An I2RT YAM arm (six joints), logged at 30 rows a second.
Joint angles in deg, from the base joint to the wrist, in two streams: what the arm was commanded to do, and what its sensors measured. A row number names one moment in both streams.
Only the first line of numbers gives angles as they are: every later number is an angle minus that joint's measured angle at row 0.
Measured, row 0:
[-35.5 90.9 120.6 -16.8 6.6 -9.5]
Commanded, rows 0 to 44:
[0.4 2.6 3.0 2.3 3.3 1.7]
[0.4 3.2 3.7 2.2 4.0 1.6]
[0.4 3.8 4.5 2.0 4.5 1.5]
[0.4 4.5 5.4 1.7 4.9 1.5]
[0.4 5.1 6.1 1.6 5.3 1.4]
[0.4 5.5 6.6 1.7 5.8 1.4]
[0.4 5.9 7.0 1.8 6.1 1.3]
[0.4 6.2 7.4 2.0 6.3 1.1]
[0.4 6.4 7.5 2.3 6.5 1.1]
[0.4 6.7 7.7 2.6 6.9 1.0]
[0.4 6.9 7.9 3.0 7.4 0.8]
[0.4 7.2 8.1 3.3 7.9 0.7]
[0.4 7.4 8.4 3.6 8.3 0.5]
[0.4 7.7 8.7 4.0 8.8 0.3]
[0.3 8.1 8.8 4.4 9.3 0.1]
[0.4 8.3 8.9 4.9 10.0 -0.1]
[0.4 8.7 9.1 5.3 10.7 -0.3]
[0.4 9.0 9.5 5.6 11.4 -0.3]
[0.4 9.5 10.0 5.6 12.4 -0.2]
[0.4 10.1 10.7 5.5 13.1 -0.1]
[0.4 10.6 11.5 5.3 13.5 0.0]
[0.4 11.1 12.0 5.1 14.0 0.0]
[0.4 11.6 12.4 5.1 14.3 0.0]
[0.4 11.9 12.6 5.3 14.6 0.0]
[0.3 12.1 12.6 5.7 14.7 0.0]
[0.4 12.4 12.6 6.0 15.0 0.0]
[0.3 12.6 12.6 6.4 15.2 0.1]
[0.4 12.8 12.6 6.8 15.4 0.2]
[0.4 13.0 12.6 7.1 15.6 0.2]
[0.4 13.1 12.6 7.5 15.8 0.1]
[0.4 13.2 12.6 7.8 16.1 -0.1]
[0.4 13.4 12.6 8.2 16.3 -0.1]
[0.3 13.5 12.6 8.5 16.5 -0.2]
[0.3 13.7 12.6 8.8 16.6 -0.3]
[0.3 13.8 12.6 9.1 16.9 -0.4]
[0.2 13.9 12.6 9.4 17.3 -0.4]
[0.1 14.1 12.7 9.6 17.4 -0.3]
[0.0 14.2 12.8 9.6 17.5 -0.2]
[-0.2 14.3 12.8 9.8 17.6 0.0]
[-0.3 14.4 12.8 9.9 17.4 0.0]
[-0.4 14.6 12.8 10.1 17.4 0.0]
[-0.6 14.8 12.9 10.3 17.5 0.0]
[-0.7 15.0 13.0 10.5 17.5 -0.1]
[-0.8 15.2 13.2 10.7 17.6 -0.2]
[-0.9 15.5 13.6 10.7 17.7 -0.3]
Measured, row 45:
[-0.3 14.1 11.3 7.0 16.6 0.2]
